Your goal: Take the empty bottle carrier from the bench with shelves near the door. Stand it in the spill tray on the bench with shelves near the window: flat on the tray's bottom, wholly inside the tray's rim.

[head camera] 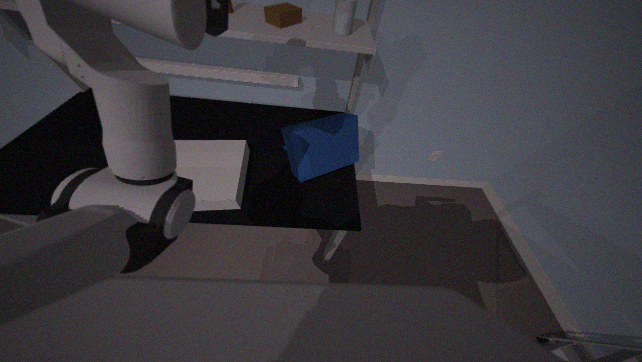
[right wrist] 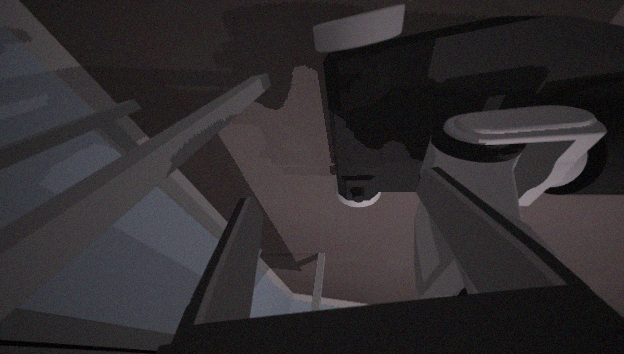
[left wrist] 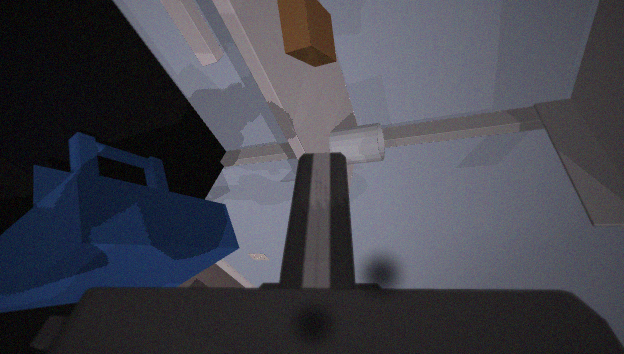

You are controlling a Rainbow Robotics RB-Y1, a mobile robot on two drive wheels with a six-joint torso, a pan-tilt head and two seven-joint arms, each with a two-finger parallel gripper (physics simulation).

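Frame: origin at the robot's base, x ahead, y left, z up, level; millimetres.
Seen in the pictures: left gripper, fingertip midpoint: (left wrist: 323, 170); right gripper, fingertip midpoint: (right wrist: 336, 193).
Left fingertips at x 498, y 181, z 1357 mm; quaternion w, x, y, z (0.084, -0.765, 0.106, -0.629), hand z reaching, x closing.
Observation:
Offsets run from my left fingertips to a thing's top centre. "*": to the spot under its first point. Level surfaces: height alone.
The blue bottle carrier (head camera: 325, 147) (left wrist: 175, 225) is at the right end of the black bench top @[594 mm down] (head camera: 280, 205) (left wrist: 75, 65). It looks tipped on its side, its handle toward the left in the head view; whether it touches the bench top is unclear. The white spill tray @[518 mm down, 50 mm back, 299 mm left] (head camera: 243, 175) lies on the bench to the carrier's left, partly hidden by my left arm. My left gripper (left wrist: 323, 170) is shut and empty, pointing toward the shelf end and wall, with the carrier off to its lower left in that wrist view. My right gripper (right wrist: 336, 193) is open and empty, away from the carrier, which does not show there.
A shelf @[137 mm down] (head camera: 310, 37) above the bench bears an orange-brown box @[* 107 mm down, 306 mm ahead, 61 mm right] (head camera: 283, 16) (left wrist: 307, 35) and a clear cylinder @[* 87 mm down, 299 mm ahead, 267 mm right] (head camera: 345, 17) (left wrist: 359, 143). A wall stands beyond the bench's right end. A dark base (right wrist: 380, 100) and a long grey beam (right wrist: 210, 117) show near my right gripper.

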